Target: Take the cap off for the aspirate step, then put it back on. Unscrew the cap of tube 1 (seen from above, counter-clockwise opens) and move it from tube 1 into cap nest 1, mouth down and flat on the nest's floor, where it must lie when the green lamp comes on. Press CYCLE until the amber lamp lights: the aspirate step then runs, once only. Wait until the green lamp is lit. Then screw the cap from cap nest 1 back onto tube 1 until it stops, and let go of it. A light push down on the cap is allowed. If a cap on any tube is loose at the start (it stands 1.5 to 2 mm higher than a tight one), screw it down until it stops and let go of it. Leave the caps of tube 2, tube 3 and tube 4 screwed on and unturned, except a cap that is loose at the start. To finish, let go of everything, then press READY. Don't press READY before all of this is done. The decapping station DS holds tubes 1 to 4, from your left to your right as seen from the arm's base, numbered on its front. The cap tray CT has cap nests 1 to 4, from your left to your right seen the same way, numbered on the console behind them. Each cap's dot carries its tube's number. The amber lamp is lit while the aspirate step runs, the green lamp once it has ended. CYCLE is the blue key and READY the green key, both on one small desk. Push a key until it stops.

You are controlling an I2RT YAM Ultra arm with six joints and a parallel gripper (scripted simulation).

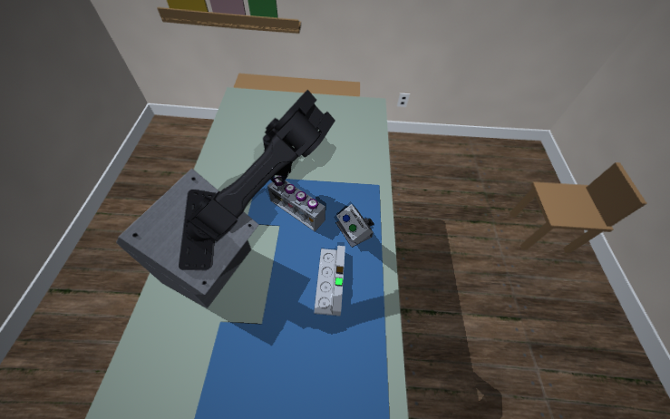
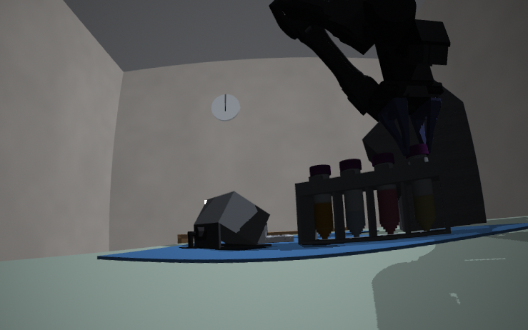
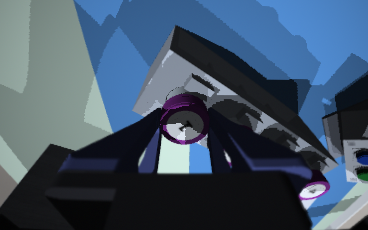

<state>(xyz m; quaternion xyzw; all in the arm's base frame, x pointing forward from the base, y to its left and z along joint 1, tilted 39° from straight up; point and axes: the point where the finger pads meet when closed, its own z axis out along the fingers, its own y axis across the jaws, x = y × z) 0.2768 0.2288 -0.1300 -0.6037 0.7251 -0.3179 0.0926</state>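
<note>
Right now the threaded neck of tube 1 is 1 cm below my hand. Also, from my hand: green ready key: 22 cm to the right, 22 cm ahead, 5 cm below; then key desk: 22 cm ahead, 20 cm to the right, 7 cm below; then blue cycle key: 21 cm ahead, 17 cm to the right, 5 cm below.
</note>
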